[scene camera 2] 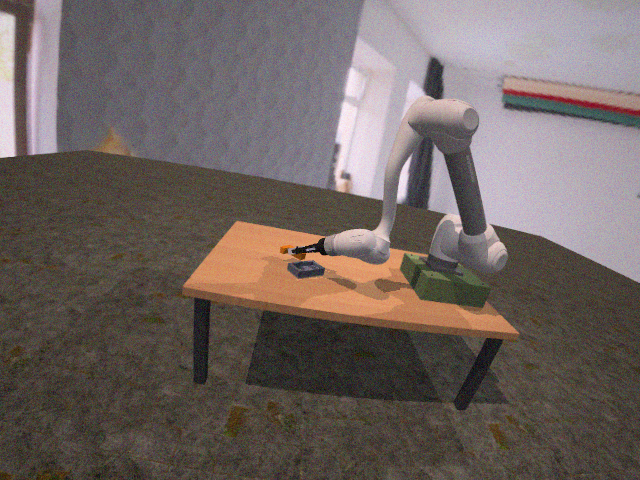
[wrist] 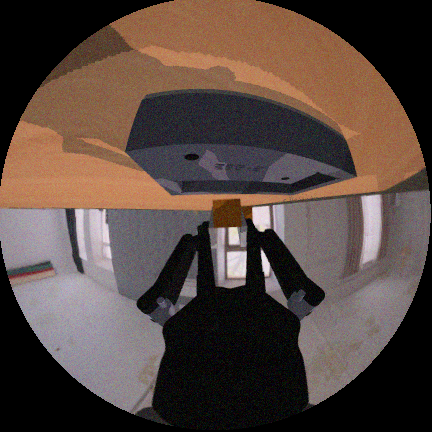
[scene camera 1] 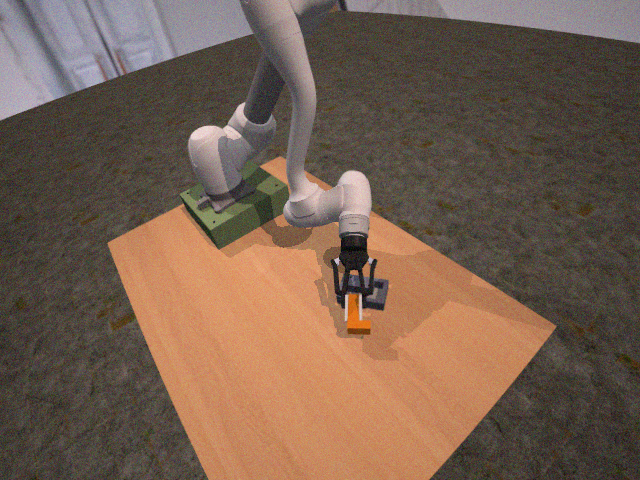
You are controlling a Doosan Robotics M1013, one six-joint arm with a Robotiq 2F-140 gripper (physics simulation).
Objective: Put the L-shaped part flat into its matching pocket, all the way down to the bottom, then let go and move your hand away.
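Frame: origin at the arm's base, x left, y ahead, z down, level; metres.
Where they show: gripper, fingertip midpoint: (scene camera 2: 291, 251) (scene camera 1: 353, 321); arm's base, link origin: (scene camera 2: 440, 266) (scene camera 1: 227, 194).
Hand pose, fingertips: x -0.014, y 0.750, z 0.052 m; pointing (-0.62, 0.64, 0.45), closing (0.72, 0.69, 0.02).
Observation:
Each offset is from my fingertips to the top centre of the thing. Level surfaces: height alone.
The orange L-shaped part {dx +0.027, dy -0.007, dz -0.018 m} (scene camera 1: 358, 327) (scene camera 2: 284, 249) (wrist: 226, 213) is off the table, with its long leg between the fingertips and its short leg at the outer end. My gripper (scene camera 1: 353, 308) (scene camera 2: 292, 251) (wrist: 226, 213) is shut on it and reaches out nearly level. The dark blue-grey pocket block {dx +0.105, dy -0.076, dz +0.015 m} (scene camera 1: 376, 305) (scene camera 2: 305, 274) (wrist: 235, 125) rests on the table, lower than the part. In scene camera 1 the fingers hide part of the block. In the wrist view much of the part is hidden, and the pocket opening shows at a very shallow angle.
The wooden table {dz +0.052 m} (scene camera 1: 248, 351) (scene camera 2: 248, 242) carries the block and the green base (scene camera 1: 227, 232) (scene camera 2: 444, 291) of the arm. The arm's wrist hangs low over the table between the green base and the block. Shadows lie around the block.

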